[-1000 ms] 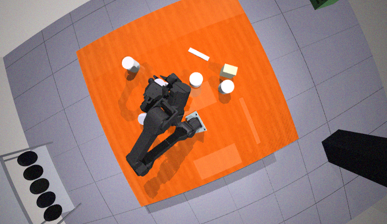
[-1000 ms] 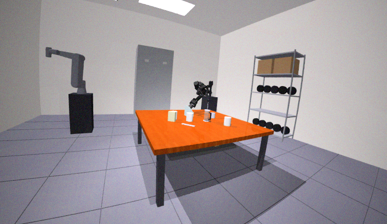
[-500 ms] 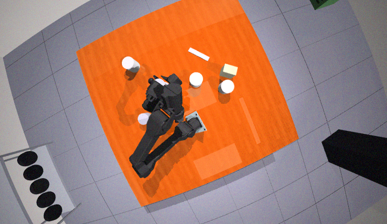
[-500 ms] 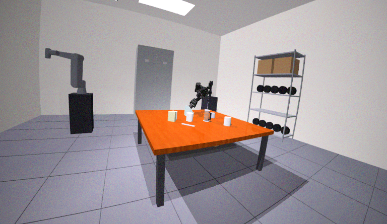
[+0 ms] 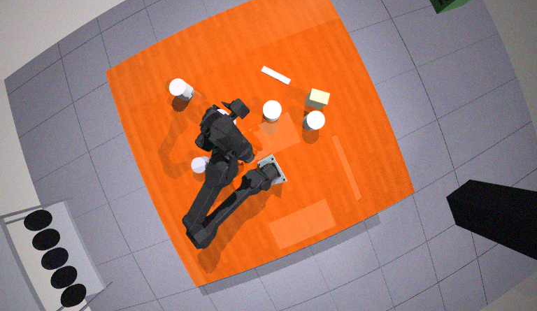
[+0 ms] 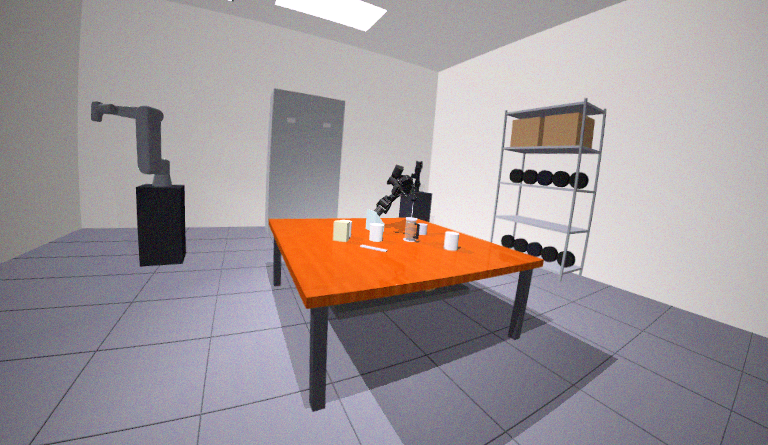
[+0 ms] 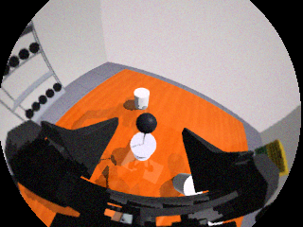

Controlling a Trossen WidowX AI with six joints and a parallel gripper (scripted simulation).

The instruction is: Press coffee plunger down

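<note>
Now: the coffee press 14 cm below my gripper tip, 2 cm ahead of it and 1 cm to the left of it. Round my gripper tip: flat white strip 31 cm to the right, 26 cm below, 10 cm ahead; cream box 41 cm to the right, 21 cm below, 11 cm behind.
</note>
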